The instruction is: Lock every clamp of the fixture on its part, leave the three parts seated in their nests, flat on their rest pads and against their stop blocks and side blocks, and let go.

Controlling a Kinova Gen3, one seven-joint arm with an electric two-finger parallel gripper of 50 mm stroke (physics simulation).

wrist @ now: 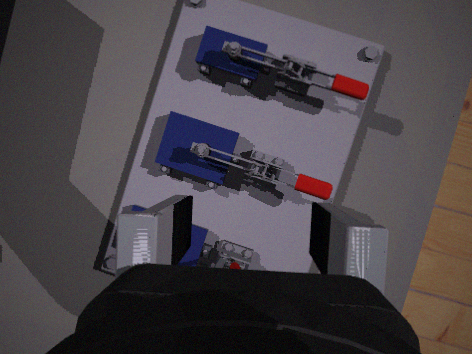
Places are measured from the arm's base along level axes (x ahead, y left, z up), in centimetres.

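Where they show: gripper, fingertip midpoint: (251, 224).
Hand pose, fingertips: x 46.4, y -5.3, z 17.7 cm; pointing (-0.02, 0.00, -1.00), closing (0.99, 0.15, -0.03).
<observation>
Each offset is from my fingertips to the top centre of the thing. "pt": to the spot under its first point. Level surfaces: height alone.
The upper blue part {dx -5.9, dy +13.3, dz -29.7 cm} (212, 47) lies in its nest on the fixture plate {dx -2.9, dy +1.8, dz -32.3 cm} (280, 125). Its clamp arm reaches over it with the tip bolt on top, and the red handle {dx +7.0, dy +11.8, dz -27.6 cm} (350, 86) lies low, pointing right. The middle blue part {dx -7.6, dy +2.4, dz -30.2 cm} (195, 128) has its clamp arm over it too, with its red handle {dx +5.4, dy +0.9, dz -27.0 cm} (313, 186) lying to the right. The lower blue part {dx -9.4, dy -8.5, dz -30.7 cm} (196, 245) shows partly behind the left finger. Beside it are a clamp base {pt dx -1.6, dy -8.3, dz -31.4 cm} (231, 250) and a small red bit {pt dx -0.7, dy -8.6, dz -26.0 cm} (235, 266); the rest of that clamp is hidden. My gripper (251, 224) is open and empty, above the plate's lower part.
A corner bolt {dx +9.2, dy +16.6, dz -31.6 cm} (370, 53) stands at the plate's upper right, another bolt {pt dx -11.2, dy +18.5, dz -31.6 cm} (195, 2) at the top edge of view. Small side pins {dx -3.7, dy +10.6, dz -29.9 cm} (245, 81) stand below the upper part. The grey table {dz -33.8 cm} (425, 100) surrounds the plate; a wooden floor (442, 240) shows at the right.
</observation>
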